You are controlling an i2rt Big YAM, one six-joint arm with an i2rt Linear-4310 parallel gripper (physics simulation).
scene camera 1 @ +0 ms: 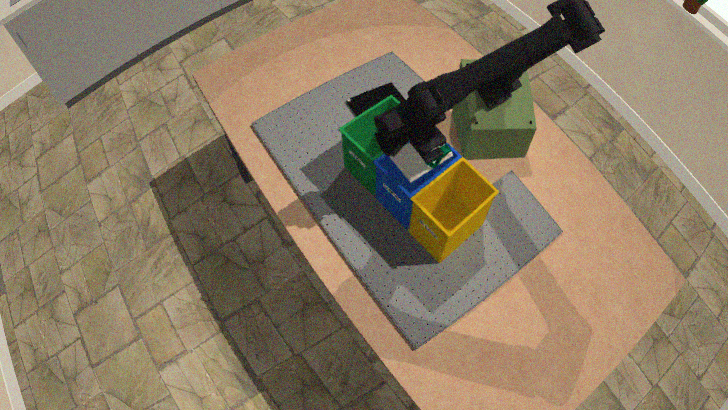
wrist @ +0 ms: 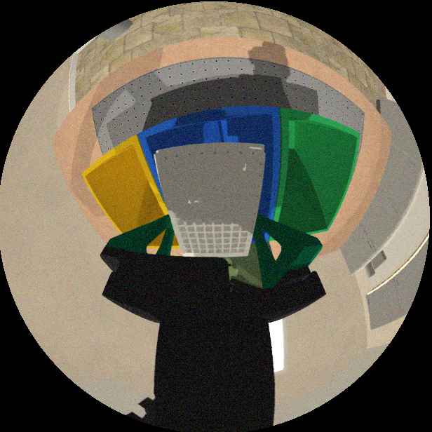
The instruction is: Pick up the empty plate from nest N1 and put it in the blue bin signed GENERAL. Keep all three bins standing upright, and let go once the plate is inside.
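Seen in the pictures: gripper, between the fingertips: point(scene camera 1: 424, 154); arm's base, origin of its link: point(scene camera 1: 489, 85).
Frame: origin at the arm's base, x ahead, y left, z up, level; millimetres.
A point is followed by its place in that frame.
Observation:
The grey empty plate point(scene camera 1: 409, 164) @[x 347, y 124, z 5 mm] point(wrist: 212, 185), with a pale grid of wells at its near end, is held between the green fingers of my gripper point(scene camera 1: 439, 156) point(wrist: 213, 217). My gripper is shut on it. The plate is at the mouth of the blue bin point(scene camera 1: 388, 196) @[x 394, y 113, z -125 mm] point(wrist: 276, 165), inside the outline of its rim in the scene view. How far it reaches below the rim I cannot tell. The blue bin stands upright between the other two; its front sign is too blurred to read. Nest N1 cannot be made out.
The yellow bin point(scene camera 1: 439, 239) @[x 356, y 291, z -85 mm] point(wrist: 120, 185) and the green bin point(scene camera 1: 356, 160) @[x 419, y -9, z -105 mm] point(wrist: 320, 175) stand upright on either side, close against the blue bin. All stand on a grey perforated board point(scene camera 1: 300, 122) @[x 474, y -276, z -203 mm] point(wrist: 335, 102). A green pedestal block point(scene camera 1: 494, 145) @[x 33, y 107, z -142 mm] is behind them, under the arm.

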